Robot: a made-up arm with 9 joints. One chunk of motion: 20 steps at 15 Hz.
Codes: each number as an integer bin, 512 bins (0 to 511) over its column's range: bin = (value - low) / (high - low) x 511, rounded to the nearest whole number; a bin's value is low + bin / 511 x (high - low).
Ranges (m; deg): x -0.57..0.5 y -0.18..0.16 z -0.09..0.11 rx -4..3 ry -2..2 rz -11..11
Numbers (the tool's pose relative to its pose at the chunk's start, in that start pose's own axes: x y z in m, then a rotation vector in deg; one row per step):
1: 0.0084 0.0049 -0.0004 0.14 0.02 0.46
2: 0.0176 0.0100 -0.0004 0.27 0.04 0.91
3: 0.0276 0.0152 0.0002 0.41 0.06 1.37
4: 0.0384 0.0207 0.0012 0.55 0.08 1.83
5: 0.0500 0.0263 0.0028 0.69 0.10 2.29
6: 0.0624 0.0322 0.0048 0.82 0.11 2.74
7: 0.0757 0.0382 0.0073 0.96 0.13 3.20
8: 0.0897 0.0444 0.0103 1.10 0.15 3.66
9: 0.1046 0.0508 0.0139 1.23 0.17 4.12
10: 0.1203 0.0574 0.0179 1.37 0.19 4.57
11: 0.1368 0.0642 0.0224 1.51 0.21 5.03
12: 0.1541 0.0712 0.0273 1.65 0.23 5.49
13: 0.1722 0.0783 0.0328 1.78 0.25 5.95
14: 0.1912 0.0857 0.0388 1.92 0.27 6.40
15: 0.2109 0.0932 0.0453 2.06 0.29 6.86
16: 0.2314 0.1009 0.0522 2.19 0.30 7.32
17: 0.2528 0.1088 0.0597 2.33 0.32 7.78
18: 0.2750 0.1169 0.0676 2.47 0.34 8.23
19: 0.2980 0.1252 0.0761 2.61 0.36 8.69
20: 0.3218 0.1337 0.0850 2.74 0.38 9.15
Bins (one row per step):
1: 276 278 229 302 258 266
2: 281 286 229 312 261 277
3: 285 293 230 322 263 287
4: 291 302 233 332 266 298
5: 296 310 237 342 268 309
6: 302 319 242 352 270 319
7: 308 328 249 362 272 330
8: 315 337 256 372 275 341
9: 322 347 265 382 277 351
10: 330 357 276 392 280 362
11: 338 367 287 402 282 372
12: 346 378 300 412 285 383
13: 354 388 314 422 287 394
14: 364 399 329 432 290 404
15: 373 411 346 442 293 415
16: 383 422 363 452 294 426
17: 393 434 382 462 296 436
18: 404 446 403 472 299 447
19: 415 459 424 483 301 457
20: 426 471 447 492 304 468

